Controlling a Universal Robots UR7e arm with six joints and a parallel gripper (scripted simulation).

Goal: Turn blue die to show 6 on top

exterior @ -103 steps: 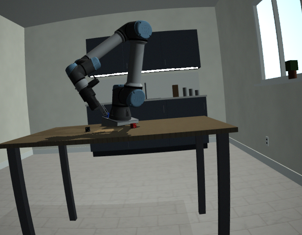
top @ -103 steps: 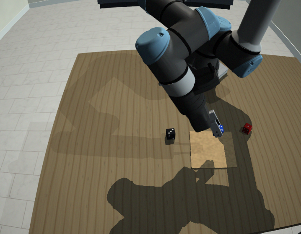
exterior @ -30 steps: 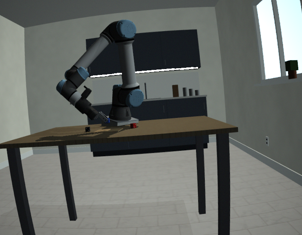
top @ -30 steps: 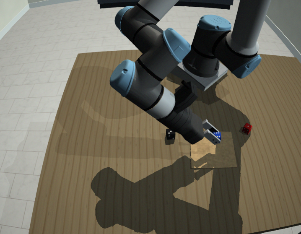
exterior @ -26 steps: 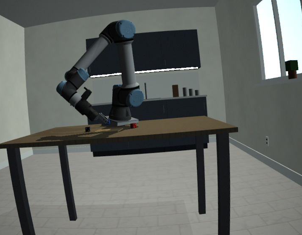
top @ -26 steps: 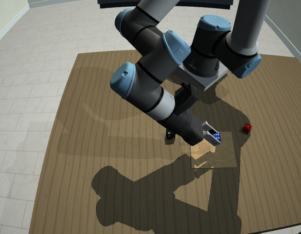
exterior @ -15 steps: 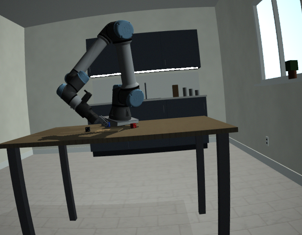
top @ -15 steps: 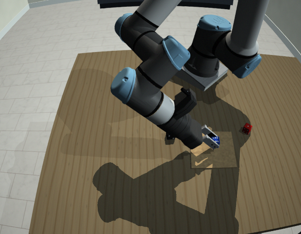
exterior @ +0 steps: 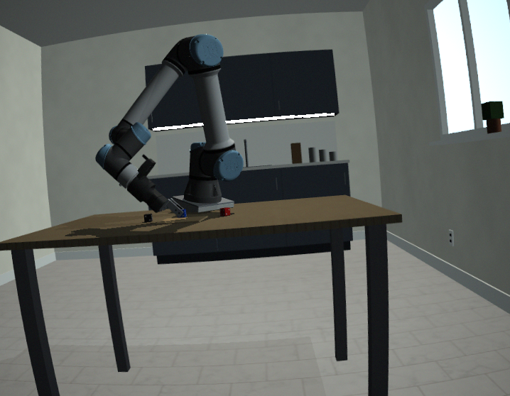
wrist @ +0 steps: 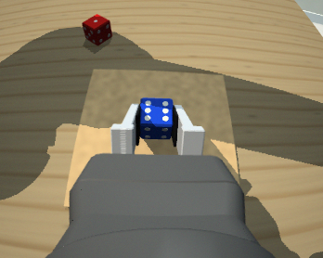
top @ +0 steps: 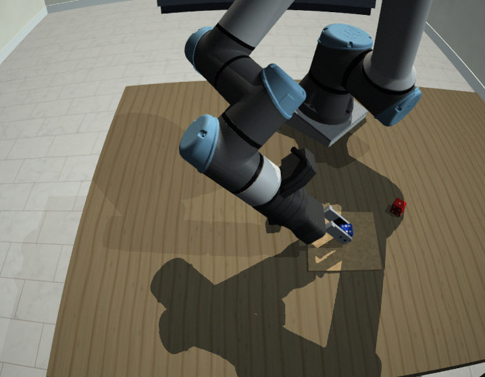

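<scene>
Now: the blue die 10 mm to the left of my hand and 10 mm below it. The rest, counted from my hand: black die: 60 mm behind, 120 mm to the right, 20 mm below; then red die: 60 mm behind, 140 mm to the left, 20 mm below; then tan mat: 10 mm to the left, 30 mm below.
</scene>
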